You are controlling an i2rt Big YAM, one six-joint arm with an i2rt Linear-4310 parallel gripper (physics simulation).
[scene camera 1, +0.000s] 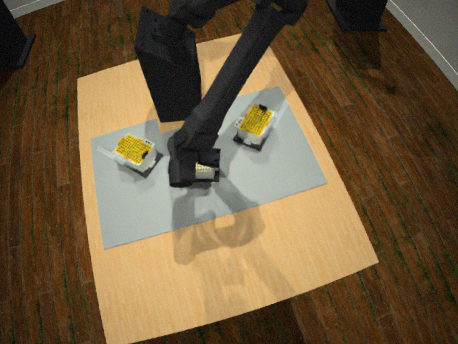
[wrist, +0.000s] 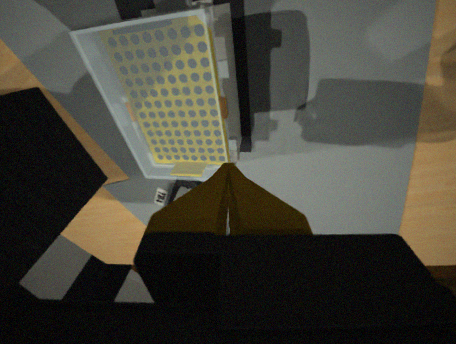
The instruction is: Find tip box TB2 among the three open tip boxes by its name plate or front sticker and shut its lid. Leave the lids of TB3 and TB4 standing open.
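Places are measured from the arm's base along level axes (x ahead, y left, z up), in centimetres.
Where they show: gripper, fingertip midpoint: (wrist: 228, 171); arm's base, origin of the base link: (scene camera 1: 166, 34).
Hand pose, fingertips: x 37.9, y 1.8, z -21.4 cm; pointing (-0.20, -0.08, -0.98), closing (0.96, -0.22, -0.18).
Things, the pixels of their centre, and the offset from my fingertips. "spot": a spot on its surface instead. Level surfaces: height alone.
- middle tip box, body centre: (wrist: 170, 100) (scene camera 1: 195, 159) dx -5.9, dy +2.9, dz -6.4 cm
- yellow tip rack, body centre: (wrist: 168, 115) dx -4.8, dy +2.8, dz -3.4 cm
- TB4 plate, surface spot: (wrist: 160, 196) spot: dx -17.1, dy -14.0, dz -10.1 cm
- left box, body centre: (scene camera 1: 132, 148) dx -11.8, dy -18.1, dz -3.8 cm
- right box, body centre: (scene camera 1: 256, 118) dx -18.1, dy +25.1, dz -3.8 cm
- grey mat, its level: dz -10.3 cm
- wooden table, its level: dz -10.5 cm
The middle tip box (scene camera 1: 204, 174) (wrist: 224, 90) is partly hidden under the arm in the scene view. In the wrist view its clear lid (wrist: 105, 97) lies over the yellow tip rack (wrist: 170, 92), its rim reaching past the rack on the left; I cannot tell if it is fully down. Its name plate does not show legibly. My gripper (wrist: 228, 171) is shut and empty, its tips at the lid's near right corner. A TB4 plate (wrist: 160, 196) shows on another box beyond. The left box (scene camera 1: 134, 151) and right box (scene camera 1: 256, 121) have open lids; their plates are unreadable in the scene view.
The boxes stand on a grey mat (scene camera 1: 150, 220) on a wooden table (scene camera 1: 310, 250). A dark pedestal (scene camera 1: 175, 75) stands at the mat's back edge. The arm (scene camera 1: 230, 75) reaches down over the middle box, between the two outer boxes, and its shadow falls across the mat and table front.
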